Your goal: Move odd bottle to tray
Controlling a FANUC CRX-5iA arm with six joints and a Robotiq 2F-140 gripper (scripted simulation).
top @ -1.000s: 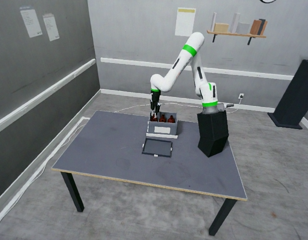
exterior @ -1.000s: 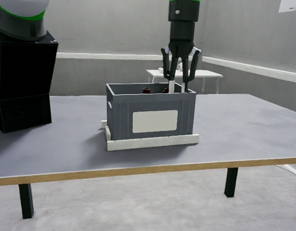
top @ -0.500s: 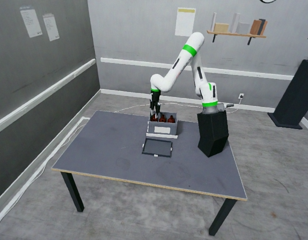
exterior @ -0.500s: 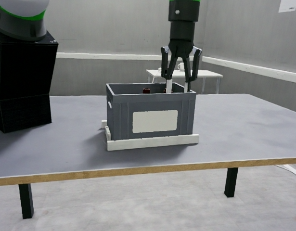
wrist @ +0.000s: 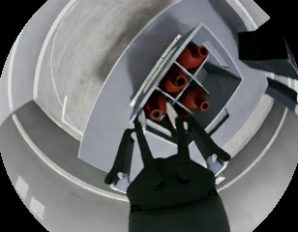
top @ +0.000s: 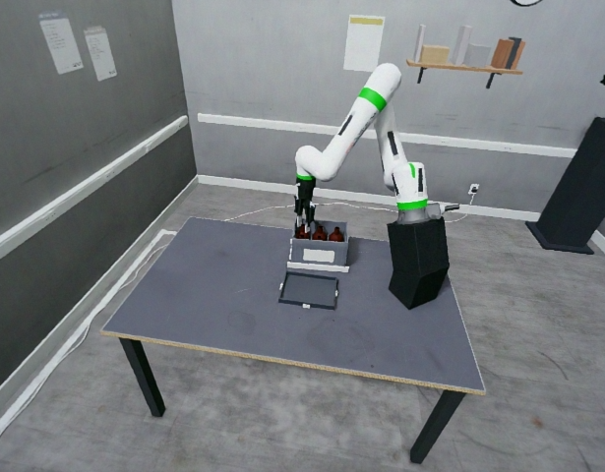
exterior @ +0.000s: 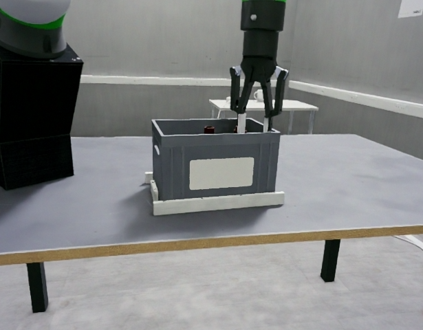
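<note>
The grey crate lies 9 cm below my hand, 9 cm behind it and 4 cm to the left of it. Also, from my hand: dark tray 30 cm to the left, 16 cm below, 8 cm behind.
</note>
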